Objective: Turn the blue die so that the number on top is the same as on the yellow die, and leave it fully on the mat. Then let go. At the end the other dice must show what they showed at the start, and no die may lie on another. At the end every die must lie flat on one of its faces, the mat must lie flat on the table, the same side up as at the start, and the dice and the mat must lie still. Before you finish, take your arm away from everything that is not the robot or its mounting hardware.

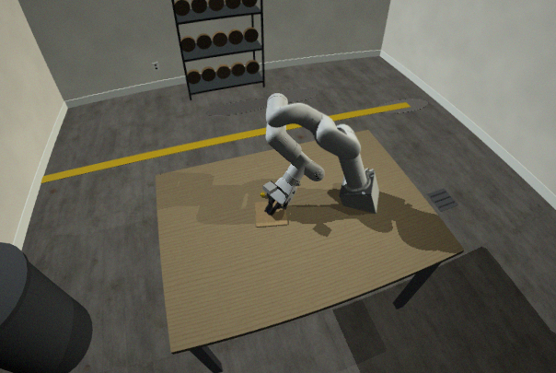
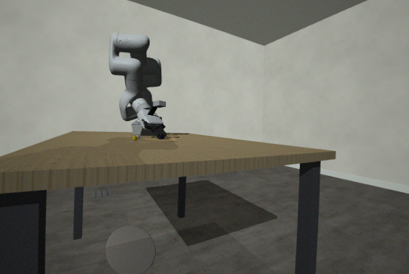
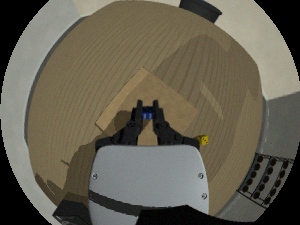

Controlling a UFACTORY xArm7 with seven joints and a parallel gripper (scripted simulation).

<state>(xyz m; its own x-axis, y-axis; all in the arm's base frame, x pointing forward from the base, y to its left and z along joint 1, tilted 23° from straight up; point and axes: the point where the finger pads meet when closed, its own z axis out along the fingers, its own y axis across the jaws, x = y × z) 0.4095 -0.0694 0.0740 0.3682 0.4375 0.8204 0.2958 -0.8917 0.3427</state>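
Now: hand 30 mm above the tan mat. Also, from my hand: yellow die (10 mm behind, 110 mm to the right, 20 mm below); then white die (80 mm behind, 80 mm to the right, 20 mm below); then blue die (10 mm ahead, 10 mm below).
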